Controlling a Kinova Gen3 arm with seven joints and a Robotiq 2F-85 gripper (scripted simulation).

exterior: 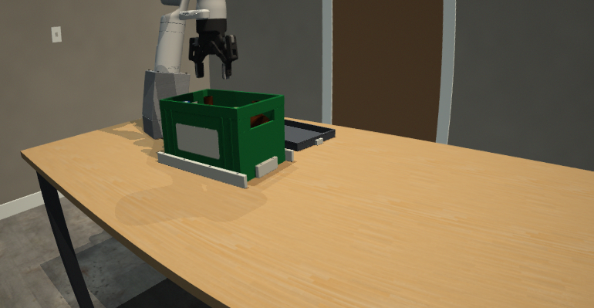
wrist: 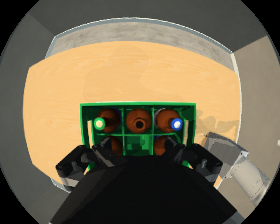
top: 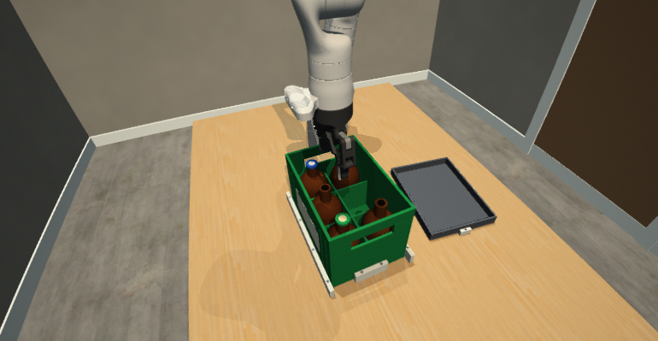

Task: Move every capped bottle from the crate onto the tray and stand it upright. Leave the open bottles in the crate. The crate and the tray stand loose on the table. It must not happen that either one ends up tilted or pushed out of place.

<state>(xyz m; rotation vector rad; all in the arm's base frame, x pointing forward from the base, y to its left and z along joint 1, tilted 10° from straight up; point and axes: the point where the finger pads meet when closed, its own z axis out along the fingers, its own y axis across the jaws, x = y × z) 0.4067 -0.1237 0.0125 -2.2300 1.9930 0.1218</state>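
Right now my hand is 2 cm to the right of the green crate and 15 cm above it. The rest, counted from my hand: dark tray (2 cm behind, 31 cm to the left, 22 cm below).
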